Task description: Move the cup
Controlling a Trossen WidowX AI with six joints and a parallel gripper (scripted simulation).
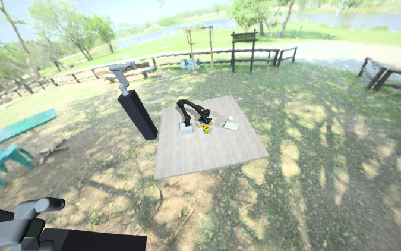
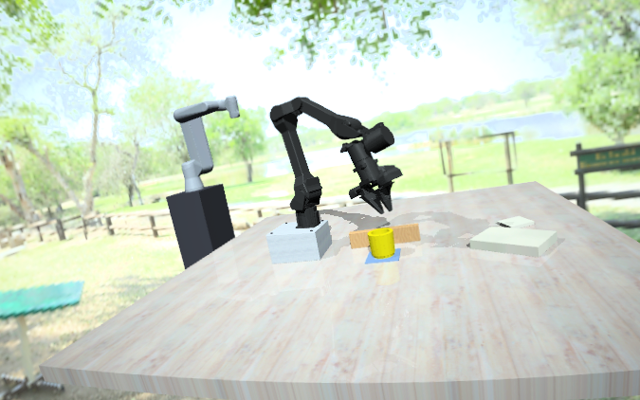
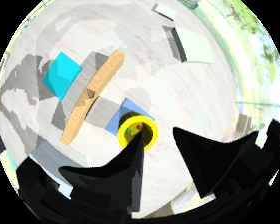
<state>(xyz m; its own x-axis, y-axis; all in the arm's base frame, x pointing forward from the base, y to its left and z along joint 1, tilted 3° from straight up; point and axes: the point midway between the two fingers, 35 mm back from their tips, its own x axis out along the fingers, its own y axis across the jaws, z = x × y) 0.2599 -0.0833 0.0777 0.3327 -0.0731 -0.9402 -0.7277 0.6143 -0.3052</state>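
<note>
Right now the yellow cup is 9 cm below my gripper tip, 3 cm behind it and 1 cm to the right of it. Round my gripper tip: cyan pad 21 cm to the left, 13 cm below, 5 cm behind; then low wooden bar 11 cm below, 10 cm to the left, 4 cm behind; then light blue pad 13 cm below, 3 cm behind, 1 cm to the right.
</note>
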